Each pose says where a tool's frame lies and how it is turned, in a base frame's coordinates. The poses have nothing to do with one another.
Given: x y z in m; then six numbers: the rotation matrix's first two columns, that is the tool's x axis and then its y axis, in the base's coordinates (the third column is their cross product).
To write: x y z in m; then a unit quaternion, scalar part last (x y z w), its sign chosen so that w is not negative. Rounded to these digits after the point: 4 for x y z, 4 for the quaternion.
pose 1, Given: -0.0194, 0.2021, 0.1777, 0.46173, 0.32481, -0.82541, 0.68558, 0.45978, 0.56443
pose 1, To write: -0.0194, 0.2021, 0.1777, 0.5031, 0.5021, -0.1305, 0.6912
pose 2, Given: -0.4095, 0.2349, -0.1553, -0.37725, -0.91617, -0.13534, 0.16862, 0.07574, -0.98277
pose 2, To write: -0.4095, 0.2349, -0.1553, -0.3245, 0.5760, -0.5974, 0.4540
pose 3, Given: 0.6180, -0.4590, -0.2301, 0.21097, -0.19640, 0.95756, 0.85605, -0.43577, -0.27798
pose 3, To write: 0.6180, -0.4590, -0.2301, -0.6266, -0.2632, -0.5703, 0.4614
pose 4, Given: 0.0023, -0.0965, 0.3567, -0.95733, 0.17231, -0.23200, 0.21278, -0.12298, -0.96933
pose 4, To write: 0.0023, -0.0965, 0.3567, 0.1454, 0.6621, -0.7351, 0.0138
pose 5, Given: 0.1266, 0.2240, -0.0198, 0.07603, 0.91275, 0.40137, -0.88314, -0.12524, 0.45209
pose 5, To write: 0.1266, 0.2240, -0.0198, 0.3181, 0.0233, 0.6793, 0.6609
